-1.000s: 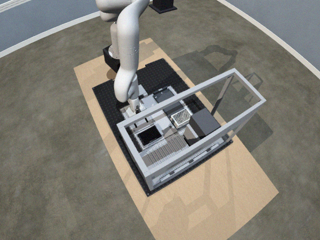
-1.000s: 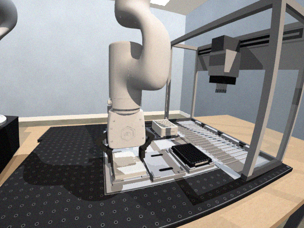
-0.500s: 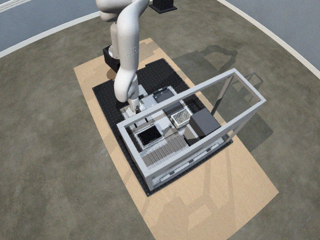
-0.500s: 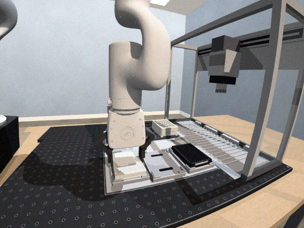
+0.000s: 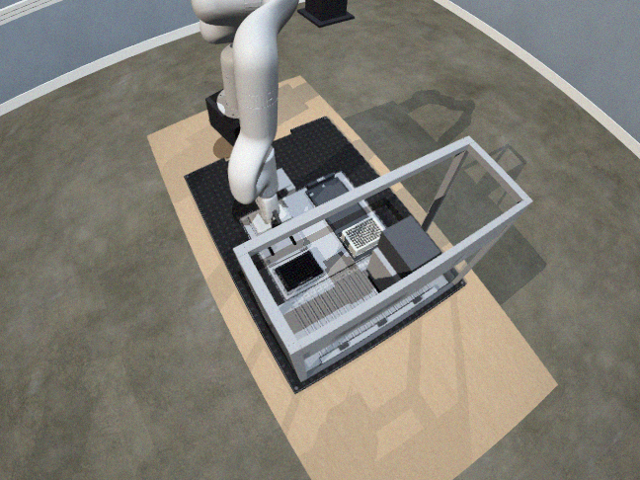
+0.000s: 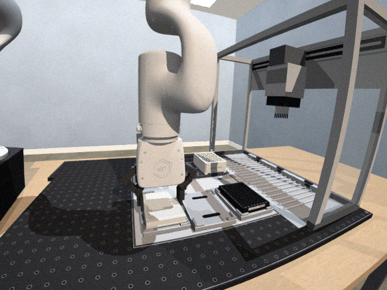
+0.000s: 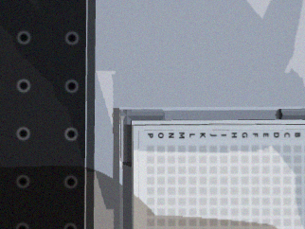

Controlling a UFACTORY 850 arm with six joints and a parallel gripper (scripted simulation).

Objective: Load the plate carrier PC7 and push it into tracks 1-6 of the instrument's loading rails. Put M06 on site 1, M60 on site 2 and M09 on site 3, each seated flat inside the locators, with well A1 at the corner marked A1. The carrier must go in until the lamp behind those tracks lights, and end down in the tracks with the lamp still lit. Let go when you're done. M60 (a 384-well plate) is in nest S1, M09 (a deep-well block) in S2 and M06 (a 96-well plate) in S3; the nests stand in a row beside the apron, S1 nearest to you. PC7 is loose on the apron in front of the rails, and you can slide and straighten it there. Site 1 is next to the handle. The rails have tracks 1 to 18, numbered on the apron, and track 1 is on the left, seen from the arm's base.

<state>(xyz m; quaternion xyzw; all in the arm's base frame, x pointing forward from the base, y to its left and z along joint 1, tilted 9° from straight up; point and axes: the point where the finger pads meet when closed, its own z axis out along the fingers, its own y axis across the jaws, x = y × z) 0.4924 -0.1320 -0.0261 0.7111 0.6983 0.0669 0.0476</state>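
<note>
Now: the nest S1 30 mm below my hand. From my hand the other things lie so: dark carrier PC7: 220 mm to the left, 120 mm ahead, 20 mm below; black 96-well plate M06: 220 mm ahead, 20 mm to the right, 10 mm below; nest S2: 110 mm ahead, 30 mm below, 20 mm to the right.
</note>
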